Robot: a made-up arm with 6 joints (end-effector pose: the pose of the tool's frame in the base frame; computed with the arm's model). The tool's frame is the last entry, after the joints.
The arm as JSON. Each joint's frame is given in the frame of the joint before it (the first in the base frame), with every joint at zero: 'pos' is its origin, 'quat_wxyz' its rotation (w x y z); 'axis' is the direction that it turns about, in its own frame. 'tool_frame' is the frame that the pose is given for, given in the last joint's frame.
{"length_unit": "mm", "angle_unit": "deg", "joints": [
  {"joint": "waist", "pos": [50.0, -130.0, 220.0], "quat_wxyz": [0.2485, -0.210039, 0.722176, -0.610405], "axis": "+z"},
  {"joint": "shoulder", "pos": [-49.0, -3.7, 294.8], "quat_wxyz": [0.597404, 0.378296, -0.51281, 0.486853], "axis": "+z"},
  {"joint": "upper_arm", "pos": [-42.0, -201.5, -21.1], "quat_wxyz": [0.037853, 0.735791, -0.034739, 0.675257], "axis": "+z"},
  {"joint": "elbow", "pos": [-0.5, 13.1, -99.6], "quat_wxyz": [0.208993, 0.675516, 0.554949, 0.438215], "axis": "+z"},
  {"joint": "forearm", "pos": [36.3, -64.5, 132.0], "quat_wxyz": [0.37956, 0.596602, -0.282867, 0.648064], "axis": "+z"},
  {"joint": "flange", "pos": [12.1, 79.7, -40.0], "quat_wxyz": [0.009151, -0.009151, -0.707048, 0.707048], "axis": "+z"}
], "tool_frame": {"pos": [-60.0, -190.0, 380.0], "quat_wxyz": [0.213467, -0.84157, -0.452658, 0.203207]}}
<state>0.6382 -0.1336 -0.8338 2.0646 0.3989 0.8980</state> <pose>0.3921 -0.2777 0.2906 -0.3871 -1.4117 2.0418</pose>
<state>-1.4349 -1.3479 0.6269 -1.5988 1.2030 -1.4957</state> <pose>0.2133 0.3251 0.0109 0.4680 0.7772 -2.0795</pose>
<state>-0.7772 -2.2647 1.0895 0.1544 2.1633 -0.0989</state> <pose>0.5524 -0.1043 -0.4231 0.3900 -0.9311 1.3440</pose>
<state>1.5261 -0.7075 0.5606 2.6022 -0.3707 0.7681</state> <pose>0.1133 -0.5222 0.2467 -1.0766 -1.6867 0.5205</pose>
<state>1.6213 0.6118 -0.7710 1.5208 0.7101 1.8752</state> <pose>0.1577 -0.3641 0.3588 0.3219 2.5091 -0.8882</pose>
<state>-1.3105 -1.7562 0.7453 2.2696 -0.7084 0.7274</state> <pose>0.2786 -0.1687 0.2764 -1.4924 1.5288 0.9579</pose>
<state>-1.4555 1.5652 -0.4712 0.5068 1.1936 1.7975</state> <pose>0.6588 -0.2957 0.0930 0.8790 -1.3963 1.3639</pose>
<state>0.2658 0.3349 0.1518 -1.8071 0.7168 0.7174</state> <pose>-0.3351 -0.2824 0.3273 -0.7238 0.8357 -1.0562</pose>
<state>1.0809 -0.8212 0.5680 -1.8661 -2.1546 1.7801</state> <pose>0.0344 -0.5408 0.2806 -0.6814 0.1195 1.1650</pose>
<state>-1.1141 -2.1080 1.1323 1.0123 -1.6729 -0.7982</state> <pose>0.0237 -0.2271 0.1472 -1.0771 1.3158 0.1676</pose>
